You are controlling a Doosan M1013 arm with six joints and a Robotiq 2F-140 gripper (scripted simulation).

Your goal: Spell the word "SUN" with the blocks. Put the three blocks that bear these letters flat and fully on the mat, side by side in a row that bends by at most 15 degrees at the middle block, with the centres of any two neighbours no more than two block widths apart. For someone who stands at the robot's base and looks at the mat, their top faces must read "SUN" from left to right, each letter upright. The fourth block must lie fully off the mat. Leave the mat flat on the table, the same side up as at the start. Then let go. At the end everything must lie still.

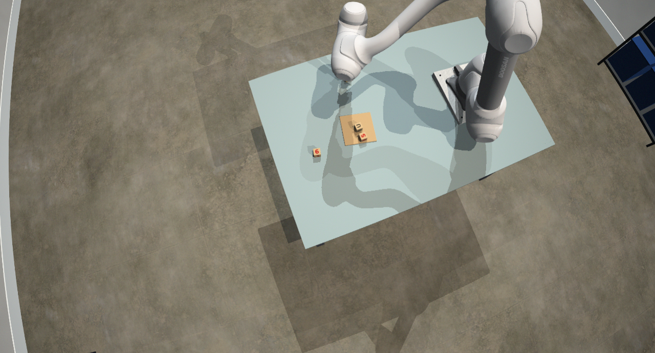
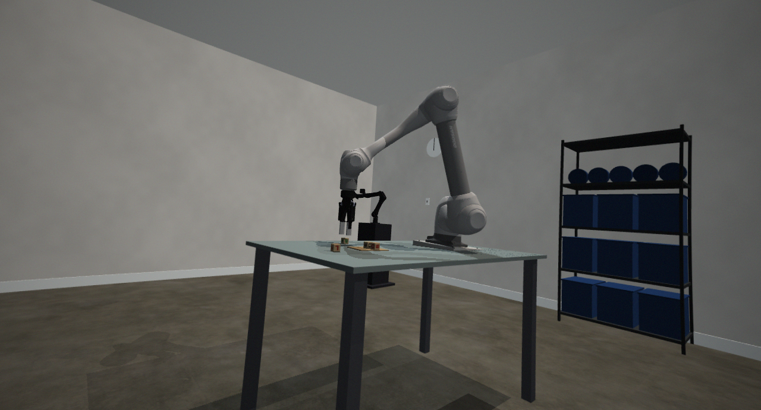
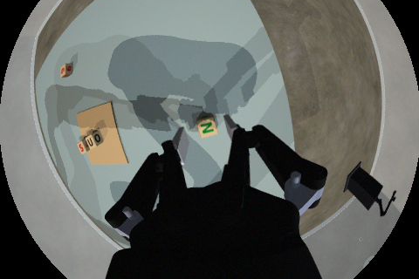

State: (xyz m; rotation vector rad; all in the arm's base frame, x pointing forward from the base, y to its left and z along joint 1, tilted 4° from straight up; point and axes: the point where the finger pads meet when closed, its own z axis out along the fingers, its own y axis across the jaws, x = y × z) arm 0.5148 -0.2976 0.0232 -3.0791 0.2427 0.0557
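Now: the N block 6 cm below my hand. Round my hand: S block: 29 cm to the left, 8 cm ahead, 6 cm below; mat: 24 cm to the left, 7 cm below, 7 cm ahead; 6 block: 29 cm ahead, 27 cm to the left, 6 cm below.
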